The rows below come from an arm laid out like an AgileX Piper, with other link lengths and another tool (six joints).
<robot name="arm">
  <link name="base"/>
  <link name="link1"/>
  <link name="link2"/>
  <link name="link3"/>
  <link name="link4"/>
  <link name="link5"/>
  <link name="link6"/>
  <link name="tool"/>
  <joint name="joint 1" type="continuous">
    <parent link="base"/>
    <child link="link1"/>
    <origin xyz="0 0 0.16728" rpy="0 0 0"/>
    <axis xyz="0 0 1"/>
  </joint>
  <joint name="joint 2" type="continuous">
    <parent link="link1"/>
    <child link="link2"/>
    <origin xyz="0 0 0" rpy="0 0 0"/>
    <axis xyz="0 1 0"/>
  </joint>
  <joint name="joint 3" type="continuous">
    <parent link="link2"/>
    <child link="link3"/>
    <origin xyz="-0.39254 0 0.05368" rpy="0 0 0"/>
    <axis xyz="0 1 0"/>
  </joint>
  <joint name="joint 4" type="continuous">
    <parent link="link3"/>
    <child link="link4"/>
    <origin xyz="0.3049 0 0.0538" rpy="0 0 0"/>
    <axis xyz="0.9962 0 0.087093"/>
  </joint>
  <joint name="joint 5" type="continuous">
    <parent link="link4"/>
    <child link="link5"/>
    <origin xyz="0 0 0" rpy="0 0 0"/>
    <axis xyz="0 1 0"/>
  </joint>
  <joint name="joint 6" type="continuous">
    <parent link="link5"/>
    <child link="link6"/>
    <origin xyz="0.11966 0 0.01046" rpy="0 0 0"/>
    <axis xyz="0.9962 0 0.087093"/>
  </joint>
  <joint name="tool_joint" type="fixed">
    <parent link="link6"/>
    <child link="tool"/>
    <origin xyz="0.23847 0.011 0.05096" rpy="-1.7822 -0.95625 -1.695"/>
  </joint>
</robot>
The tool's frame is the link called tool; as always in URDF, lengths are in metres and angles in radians. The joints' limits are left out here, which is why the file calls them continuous.
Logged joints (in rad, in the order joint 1, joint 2, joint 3, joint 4, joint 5, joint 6), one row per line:
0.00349, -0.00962, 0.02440, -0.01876, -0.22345, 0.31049
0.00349, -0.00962, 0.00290, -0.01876, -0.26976, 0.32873
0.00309, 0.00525, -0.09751, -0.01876, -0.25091, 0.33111
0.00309, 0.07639, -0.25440, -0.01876, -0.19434, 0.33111
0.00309, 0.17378, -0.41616, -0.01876, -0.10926, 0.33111
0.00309, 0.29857, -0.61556, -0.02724, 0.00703, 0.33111
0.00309, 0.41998, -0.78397, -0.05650, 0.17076, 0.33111
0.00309, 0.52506, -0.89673, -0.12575, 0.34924, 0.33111
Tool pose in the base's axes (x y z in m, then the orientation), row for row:
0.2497, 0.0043, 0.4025, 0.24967, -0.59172, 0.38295, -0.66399
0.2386, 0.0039, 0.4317, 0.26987, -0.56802, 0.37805, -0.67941
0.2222, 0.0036, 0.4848, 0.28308, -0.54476, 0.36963, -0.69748
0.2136, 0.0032, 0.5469, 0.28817, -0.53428, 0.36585, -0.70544
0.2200, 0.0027, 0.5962, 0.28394, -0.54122, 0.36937, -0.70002
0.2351, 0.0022, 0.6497, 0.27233, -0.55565, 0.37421, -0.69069
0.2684, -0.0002, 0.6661, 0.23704, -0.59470, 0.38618, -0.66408
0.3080, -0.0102, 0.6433, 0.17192, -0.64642, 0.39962, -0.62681
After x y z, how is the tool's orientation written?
As a quaternion, w x y z.
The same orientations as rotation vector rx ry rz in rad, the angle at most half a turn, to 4 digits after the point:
-1.6113, 1.0428, -1.8081
-1.5309, 1.0189, -1.8311
-1.4584, 0.9895, -1.8672
-1.4267, 0.9769, -1.8837
-1.4483, 0.9884, -1.8732
-1.4956, 1.0073, -1.8591
-1.6301, 1.0586, -1.8203
-1.8347, 1.1342, -1.7791

